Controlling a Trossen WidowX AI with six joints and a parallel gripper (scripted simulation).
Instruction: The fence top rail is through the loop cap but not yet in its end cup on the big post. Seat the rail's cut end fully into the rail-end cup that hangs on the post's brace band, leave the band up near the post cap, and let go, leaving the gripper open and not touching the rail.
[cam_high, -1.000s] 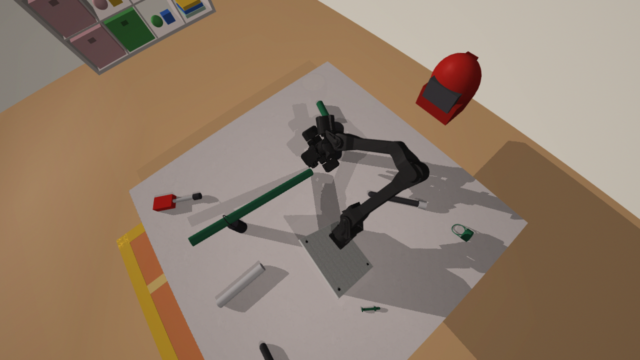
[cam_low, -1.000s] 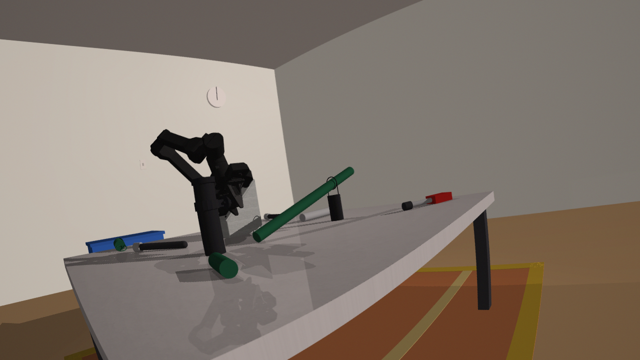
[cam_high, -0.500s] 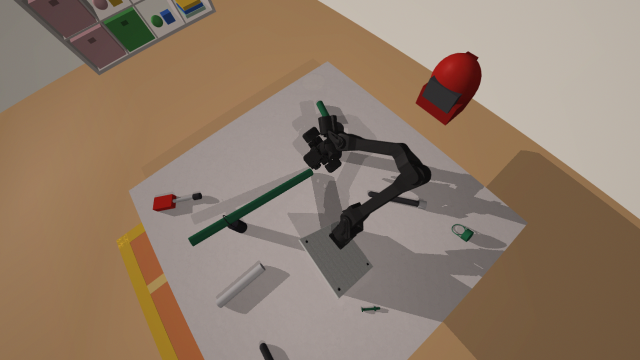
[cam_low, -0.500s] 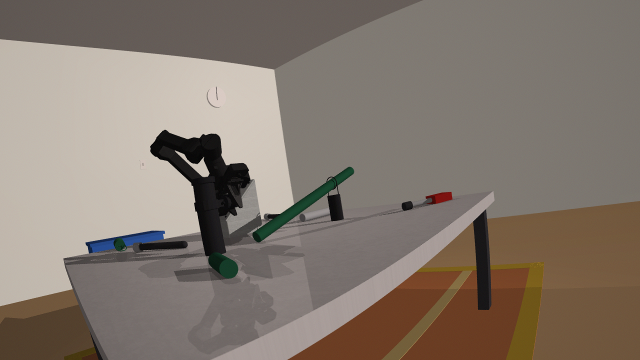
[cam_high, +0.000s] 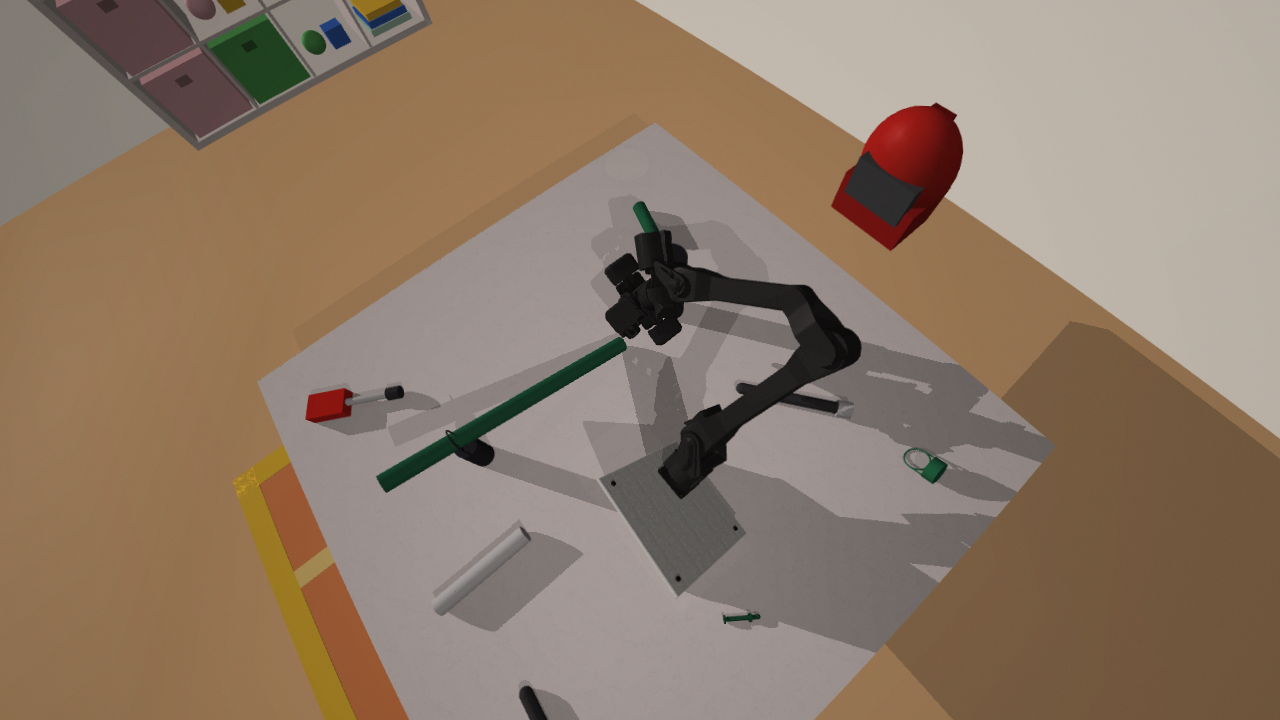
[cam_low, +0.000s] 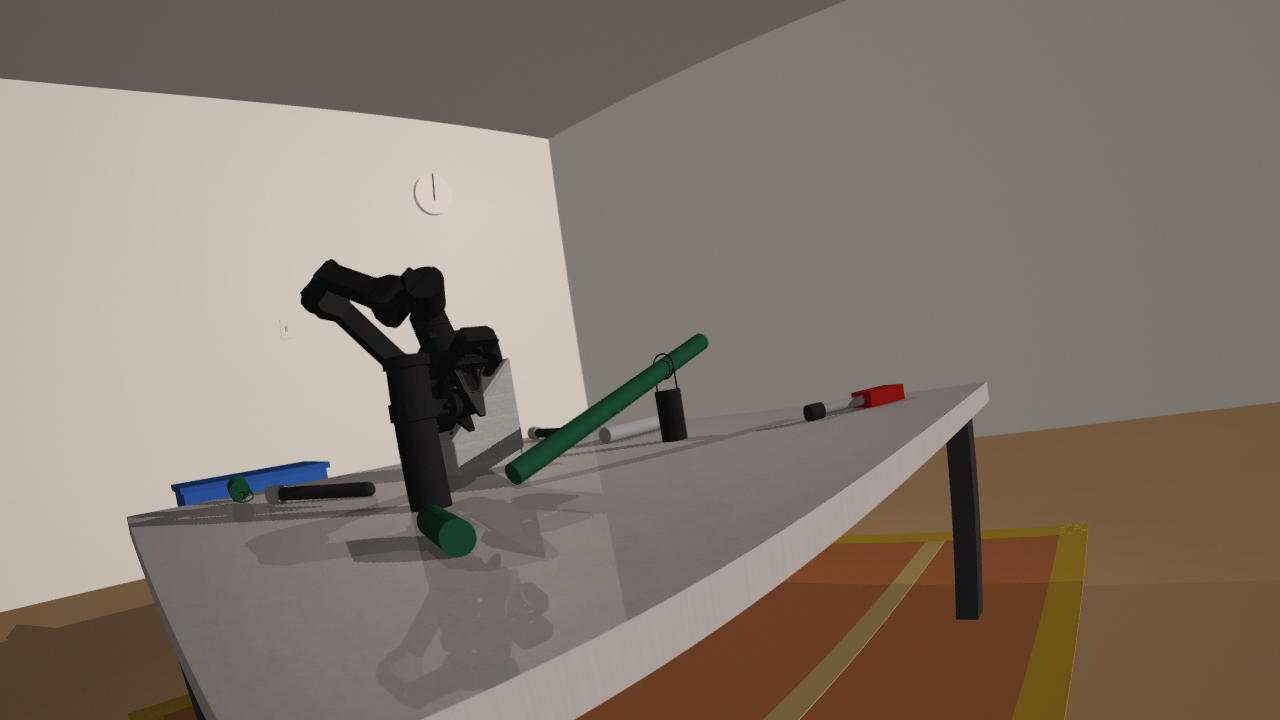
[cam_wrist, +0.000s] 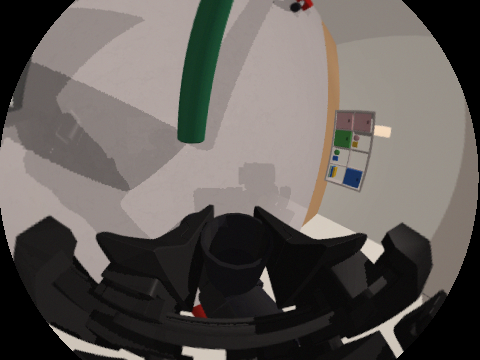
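Now: the black rail-end cup 20 mm behind my gripper tip, 20 mm to the right of it and 30 mm above it. The rest, counted from my gripper tip: short green cylinder (220 mm ahead, 210 mm to the right, 80 mm below); then short black post (20 mm behind, 450 mm to the left); then grey tube (220 mm behind, 570 mm to the left, 80 mm below).
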